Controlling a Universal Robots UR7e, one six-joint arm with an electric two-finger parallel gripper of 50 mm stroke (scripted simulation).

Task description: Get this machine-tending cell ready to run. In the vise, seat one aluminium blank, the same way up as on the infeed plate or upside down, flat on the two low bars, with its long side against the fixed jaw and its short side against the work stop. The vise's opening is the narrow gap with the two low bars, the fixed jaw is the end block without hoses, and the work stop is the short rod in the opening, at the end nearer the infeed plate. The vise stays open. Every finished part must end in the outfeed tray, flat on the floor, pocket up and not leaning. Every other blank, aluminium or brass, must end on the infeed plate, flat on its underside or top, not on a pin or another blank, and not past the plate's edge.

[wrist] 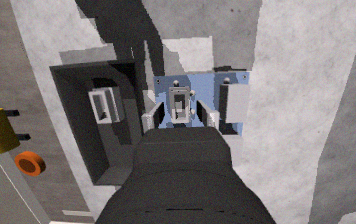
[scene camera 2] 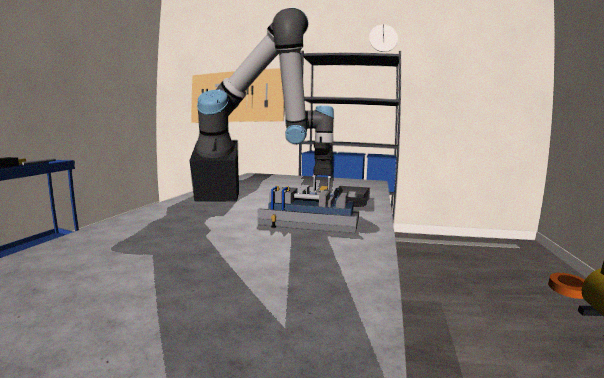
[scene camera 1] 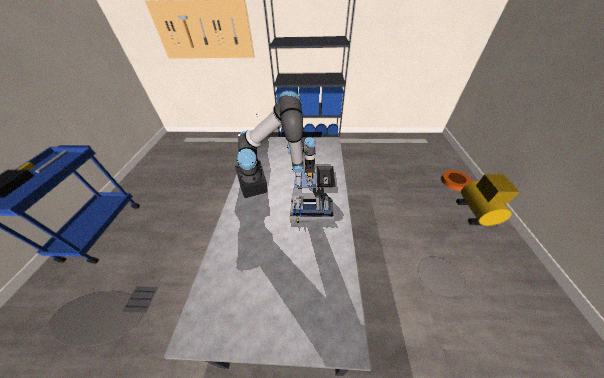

Labels:
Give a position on an aluminium blank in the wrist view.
At 233,98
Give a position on a finished part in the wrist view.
111,96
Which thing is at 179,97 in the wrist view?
A finished part.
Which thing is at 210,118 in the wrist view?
The gripper.

